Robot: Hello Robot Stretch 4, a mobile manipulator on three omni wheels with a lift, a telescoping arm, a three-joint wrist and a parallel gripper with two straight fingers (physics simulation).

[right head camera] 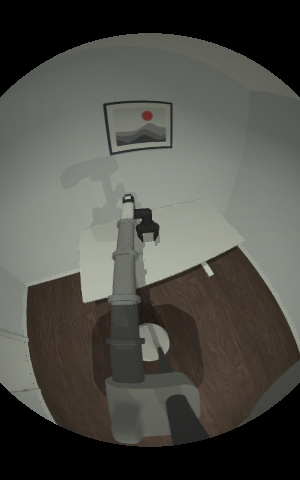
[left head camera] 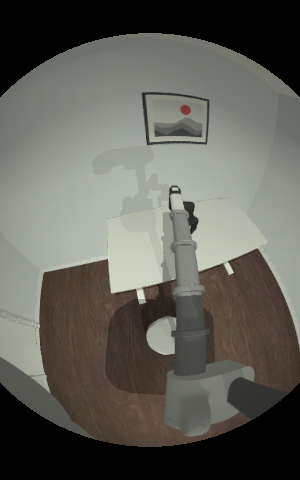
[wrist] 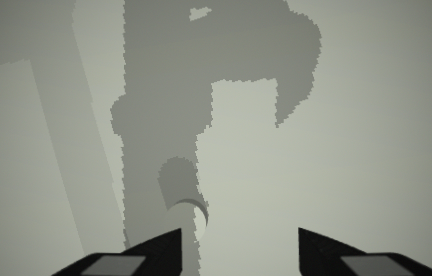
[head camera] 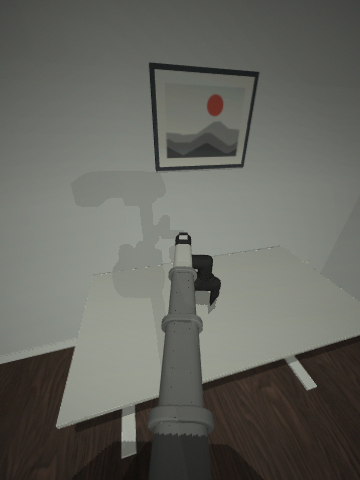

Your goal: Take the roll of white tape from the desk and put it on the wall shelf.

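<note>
The roll of white tape [wrist: 184,222] stands out faintly on the white desk [head camera: 280,300] [left head camera: 235,225] [right head camera: 200,230] [wrist: 360,150] in the wrist view, low and left of the middle, just beyond the left fingertip. Its round top lies mostly in the gripper's shadow, with a bright strip at the right. My gripper [wrist: 239,249] [right head camera: 150,241] is open and empty above the desk, pointing down, with the roll left of the gap's middle. In the head view the arm hides part of the desk, and the tape cannot be made out there. The wall shelf does not show in these views.
A framed picture [head camera: 204,120] [left head camera: 176,119] [right head camera: 140,127] hangs on the wall behind the desk. A round pale disc [left head camera: 160,337] [right head camera: 157,342] is low in front of the desk. The telescoping arm [head camera: 181,360] reaches over the desk's front edge. Shadows fall on wall and desk.
</note>
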